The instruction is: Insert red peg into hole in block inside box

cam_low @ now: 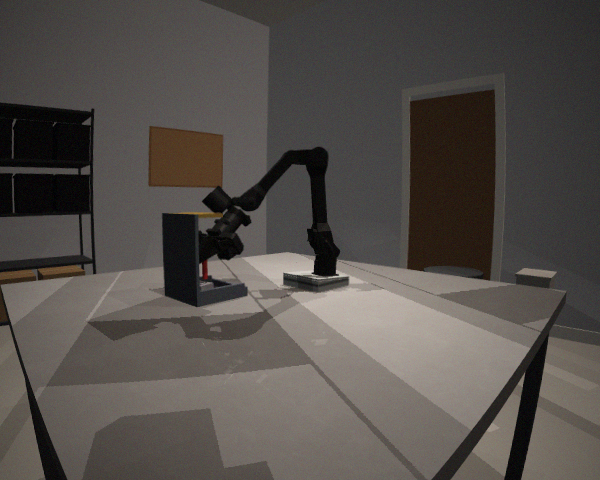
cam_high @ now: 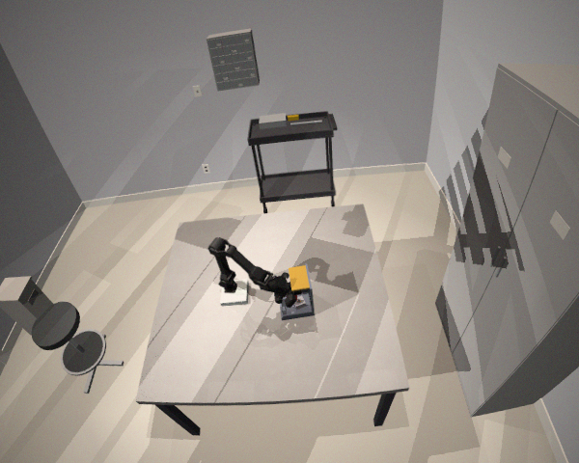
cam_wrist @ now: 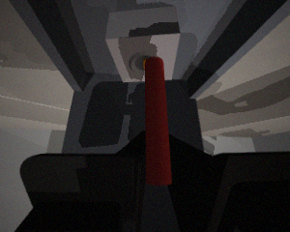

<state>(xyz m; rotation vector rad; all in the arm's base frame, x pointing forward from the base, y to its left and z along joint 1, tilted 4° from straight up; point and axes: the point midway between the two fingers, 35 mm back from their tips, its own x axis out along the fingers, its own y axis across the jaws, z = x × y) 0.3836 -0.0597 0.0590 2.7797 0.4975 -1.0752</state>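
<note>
Right now the yellow roof is 13 cm above my gripper tip and 1 cm to the right of it. Also, from my gripper tip: red peg: 3 cm behind, 1 cm to the right, 1 cm below.
</note>
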